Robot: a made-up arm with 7 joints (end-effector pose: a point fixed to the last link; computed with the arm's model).
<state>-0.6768 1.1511 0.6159 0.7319 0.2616 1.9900 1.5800</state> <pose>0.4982 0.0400 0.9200 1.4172 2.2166 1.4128</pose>
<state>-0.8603 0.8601 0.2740 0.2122 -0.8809 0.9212 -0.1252</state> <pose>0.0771 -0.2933 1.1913 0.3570 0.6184 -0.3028</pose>
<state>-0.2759 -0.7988 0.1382 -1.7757 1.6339 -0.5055 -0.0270</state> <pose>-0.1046 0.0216 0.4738 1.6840 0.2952 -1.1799</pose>
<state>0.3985 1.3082 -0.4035 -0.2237 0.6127 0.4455 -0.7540</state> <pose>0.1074 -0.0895 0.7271 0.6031 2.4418 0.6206</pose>
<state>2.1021 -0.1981 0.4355 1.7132 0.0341 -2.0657 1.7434</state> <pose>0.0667 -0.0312 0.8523 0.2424 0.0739 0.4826</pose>
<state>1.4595 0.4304 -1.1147 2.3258 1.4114 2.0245 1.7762</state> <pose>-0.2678 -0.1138 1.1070 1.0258 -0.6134 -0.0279</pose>
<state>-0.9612 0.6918 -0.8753 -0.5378 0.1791 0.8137 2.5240</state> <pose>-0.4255 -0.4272 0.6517 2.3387 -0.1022 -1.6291</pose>
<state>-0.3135 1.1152 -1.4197 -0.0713 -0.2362 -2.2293 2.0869</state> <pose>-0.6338 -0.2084 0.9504 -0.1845 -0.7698 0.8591</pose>
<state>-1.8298 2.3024 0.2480 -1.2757 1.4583 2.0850 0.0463</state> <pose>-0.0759 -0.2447 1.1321 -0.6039 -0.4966 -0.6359</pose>
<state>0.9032 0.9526 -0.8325 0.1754 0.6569 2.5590 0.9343</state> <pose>-0.2773 0.3170 0.9587 -1.3448 -0.6521 0.1981</pose>
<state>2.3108 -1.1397 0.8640 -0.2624 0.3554 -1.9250 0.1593</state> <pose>-0.2095 0.4122 0.3127 -2.6260 -0.3212 -0.0486</pose>
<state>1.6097 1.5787 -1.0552 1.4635 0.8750 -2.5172 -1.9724</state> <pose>0.0592 -0.0644 0.8082 -2.5356 1.6375 -0.1389</pose>
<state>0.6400 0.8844 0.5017 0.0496 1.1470 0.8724 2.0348</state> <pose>0.0217 0.0398 0.5689 -1.9531 -0.6247 0.7371</pose>
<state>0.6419 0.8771 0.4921 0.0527 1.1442 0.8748 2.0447</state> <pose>0.0146 0.0383 0.5711 -1.9445 -0.6216 0.7598</pose>
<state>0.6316 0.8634 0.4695 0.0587 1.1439 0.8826 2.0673</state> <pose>0.0021 0.0385 0.5755 -1.9212 -0.6301 0.7918</pose>
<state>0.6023 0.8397 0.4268 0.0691 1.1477 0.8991 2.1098</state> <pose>-0.0192 0.0401 0.5833 -1.8755 -0.6548 0.8392</pose>
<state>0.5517 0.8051 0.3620 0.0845 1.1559 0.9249 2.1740</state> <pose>-0.0502 0.0406 0.5946 -1.8065 -0.6931 0.9070</pose>
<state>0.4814 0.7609 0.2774 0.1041 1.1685 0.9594 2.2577</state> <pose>-0.0899 0.0365 0.6090 -1.7181 -0.7365 0.9967</pose>
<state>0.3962 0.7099 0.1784 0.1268 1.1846 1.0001 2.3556</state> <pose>-0.1347 0.0245 0.6251 -1.6188 -0.7733 1.1075</pose>
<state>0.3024 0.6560 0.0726 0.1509 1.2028 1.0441 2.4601</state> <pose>-0.1793 0.0043 0.6416 -1.5188 -0.7942 1.2321</pose>
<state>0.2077 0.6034 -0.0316 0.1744 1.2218 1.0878 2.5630</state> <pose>-0.2187 -0.0211 0.6570 -1.4272 -0.7943 1.3590</pose>
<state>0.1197 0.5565 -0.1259 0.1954 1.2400 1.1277 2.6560</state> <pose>-0.2497 -0.0470 0.6702 -1.3507 -0.7765 1.4745</pose>
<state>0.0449 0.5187 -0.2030 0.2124 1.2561 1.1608 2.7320</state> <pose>-0.2715 -0.0691 0.6800 -1.2927 -0.7506 1.5671</pose>
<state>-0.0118 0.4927 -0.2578 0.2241 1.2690 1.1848 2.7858</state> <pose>-0.2850 -0.0848 0.6856 -1.2541 -0.7287 1.6296</pose>
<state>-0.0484 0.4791 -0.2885 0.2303 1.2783 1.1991 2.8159</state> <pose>-0.2917 -0.0935 0.6869 -1.2332 -0.7198 1.6610</pose>
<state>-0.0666 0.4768 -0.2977 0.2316 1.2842 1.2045 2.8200</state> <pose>-0.2935 -0.0966 0.6835 -1.2291 -0.7313 1.6636</pose>
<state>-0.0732 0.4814 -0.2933 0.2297 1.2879 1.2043 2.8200</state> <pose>-0.2921 -0.0949 0.6803 -1.2289 -0.7438 1.6530</pose>
